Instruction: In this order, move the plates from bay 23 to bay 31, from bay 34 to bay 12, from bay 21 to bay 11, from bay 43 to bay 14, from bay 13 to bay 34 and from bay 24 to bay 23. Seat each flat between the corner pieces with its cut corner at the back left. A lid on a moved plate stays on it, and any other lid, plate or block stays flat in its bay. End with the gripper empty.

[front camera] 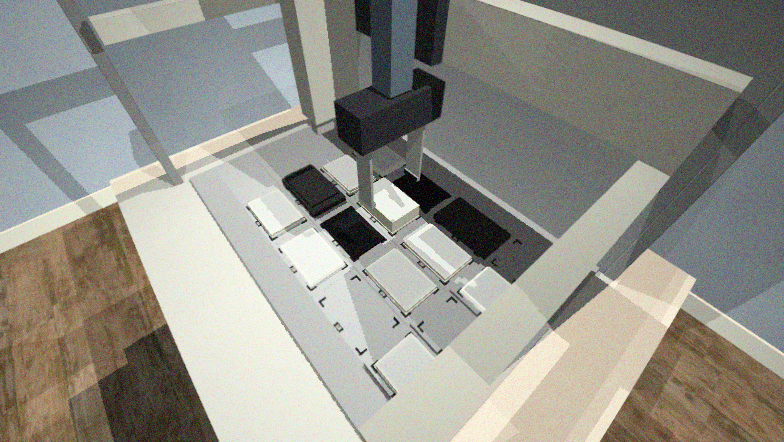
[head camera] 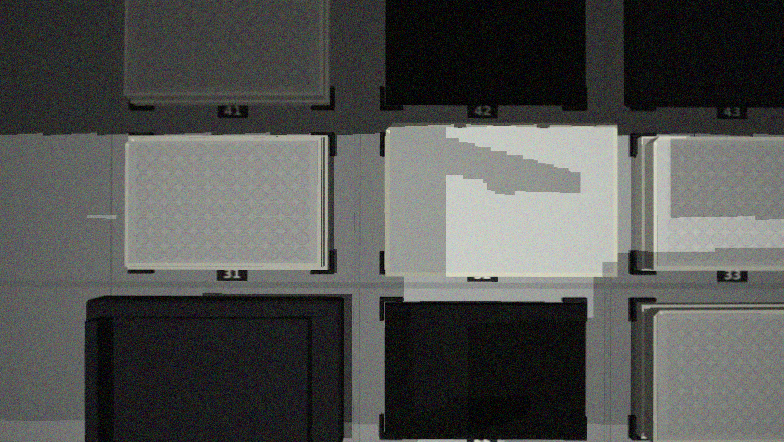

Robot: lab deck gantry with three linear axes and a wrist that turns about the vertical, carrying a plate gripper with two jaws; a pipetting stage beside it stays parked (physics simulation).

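Frame: origin at the robot's base, x up, y ahead, z left, level; millimetres.
Seen in the pictures: gripper, fingertip midpoint: [front camera: 390, 188]; robot's base, origin of the base link: [front camera: 248, 207].
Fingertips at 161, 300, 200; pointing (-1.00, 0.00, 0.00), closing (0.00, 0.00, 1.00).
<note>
Pixels of each thing's middle, then the offset from my fingertips to it, as dx, dy, dz. "spot": a spot on its surface instead.
- bay 31, surface spot: [head camera: 225, 203] [front camera: 348, 171] spot: -146, -234, +56
- bay 11, surface spot: [front camera: 276, 213] spot: -146, -223, -159
- bay 12, surface spot: [front camera: 312, 256] spot: -146, -64, -159
- bay 23 plate, body centre: [head camera: 742, 372] [front camera: 400, 278] -154, +92, -50
- bay 34, surface spot: [front camera: 485, 288] spot: -132, +224, +52
- bay 14, surface spot: [front camera: 407, 362] spot: -132, +227, -156
- Black blocks fill bay 21, body centre: [head camera: 214, 374] [front camera: 312, 188] -145, -240, -49
- bay 43, body centre: [head camera: 760, 27] [front camera: 471, 224] -145, +96, +165
- tall white block, body centre: [head camera: 491, 201] [front camera: 388, 204] -140, -72, +57
- bay 22, surface spot: [head camera: 485, 370] [front camera: 352, 230] spot: -153, -72, -49
- bay 42, surface spot: [head camera: 485, 49] [front camera: 417, 189] spot: -153, -72, +154
- bay 33, surface spot: [head camera: 724, 236] [front camera: 424, 248] spot: -147, +74, +36
- bay 41, surface spot: [head camera: 225, 49] spot: -147, -234, +151
My gripper [front camera: 390, 193] is open and empty above the tall white block in bay 32. Pale plates sit in bay 31 [front camera: 348, 171] [head camera: 225, 203], bay 11 [front camera: 276, 213], bay 12 [front camera: 312, 256] and bay 23. The bay 23 plate [front camera: 400, 278] [head camera: 719, 373] lies flat, with its cut corner at the back left in the head view. The plates in bay 34 [front camera: 485, 288] and bay 14 [front camera: 407, 362] are partly hidden by the front beam. Bays 13 and 24 hold no plate. Black blocks fill bay 21 [front camera: 312, 189] [head camera: 214, 373] and bay 43 [front camera: 473, 226] [head camera: 708, 49]. The jaws do not show in the head view.
The tall white block [front camera: 392, 204] [head camera: 527, 236] stands in bay 32, well above its neighbours. Low black blocks lie in bay 22 [front camera: 354, 232] [head camera: 485, 370] and bay 42 [front camera: 422, 191] [head camera: 485, 49]. Pale plates lie in bay 33 [front camera: 437, 250] [head camera: 724, 236] and bay 41 [head camera: 225, 49].
</note>
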